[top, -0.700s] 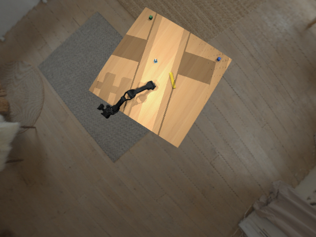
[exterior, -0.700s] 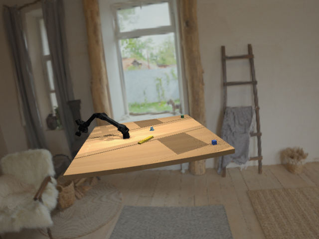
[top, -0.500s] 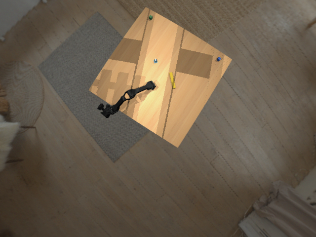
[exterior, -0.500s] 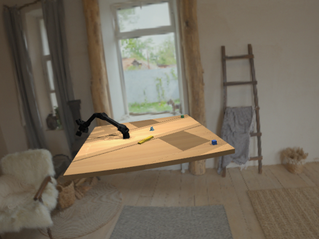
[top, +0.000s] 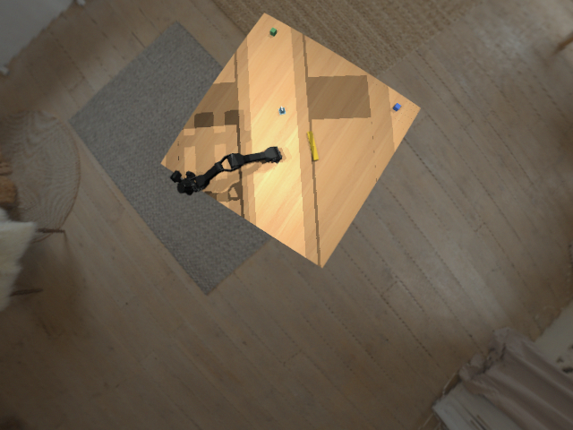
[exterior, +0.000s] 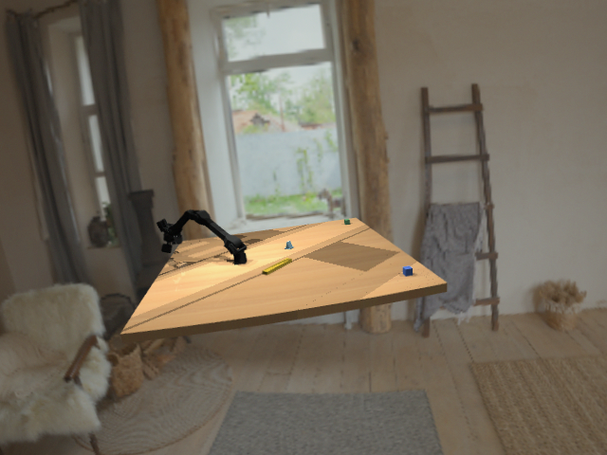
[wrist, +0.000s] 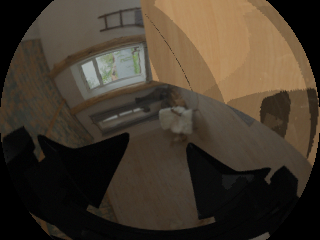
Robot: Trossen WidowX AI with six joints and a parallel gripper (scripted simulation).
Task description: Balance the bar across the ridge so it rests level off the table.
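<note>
My gripper tip is now 680 mm short of the yellow bar, 620 mm to the left of it and 60 mm above it. Also, from my gripper tip: blue cube (1220 mm ahead, 960 mm to the right, 50 mm below); green cube (1220 mm ahead, 40 mm to the left, 50 mm below).
</note>
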